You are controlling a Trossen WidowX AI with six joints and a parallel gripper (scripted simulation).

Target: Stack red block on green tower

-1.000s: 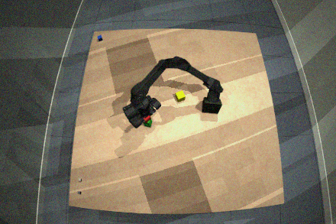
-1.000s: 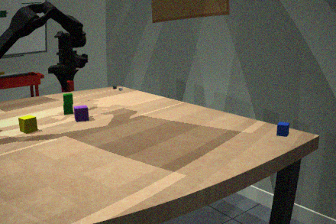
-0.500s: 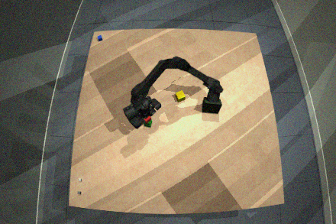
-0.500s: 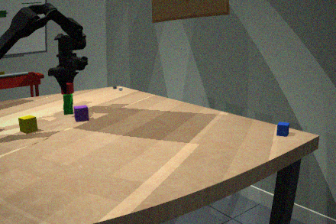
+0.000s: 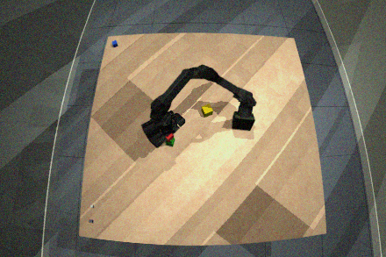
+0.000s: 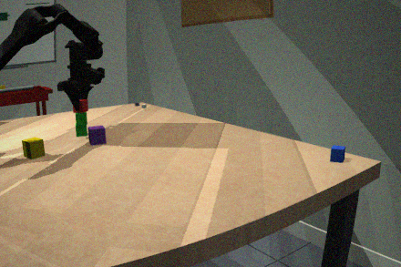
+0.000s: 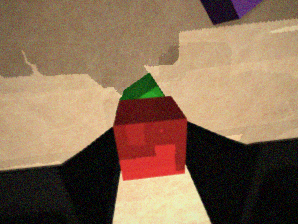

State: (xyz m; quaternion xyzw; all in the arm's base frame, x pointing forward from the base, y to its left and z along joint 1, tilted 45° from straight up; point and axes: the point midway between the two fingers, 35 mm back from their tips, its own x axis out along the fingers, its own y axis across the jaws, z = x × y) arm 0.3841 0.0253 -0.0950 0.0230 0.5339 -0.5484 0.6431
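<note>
Right now my gripper tip is 1 cm below the red block. Also, from my gripper tip: blue block (36 cm ahead, 69 cm to the right, 7 cm below); then yellow block (20 cm behind, 16 cm to the right, 6 cm below); then purple block (13 cm to the right, 6 cm below).
</note>
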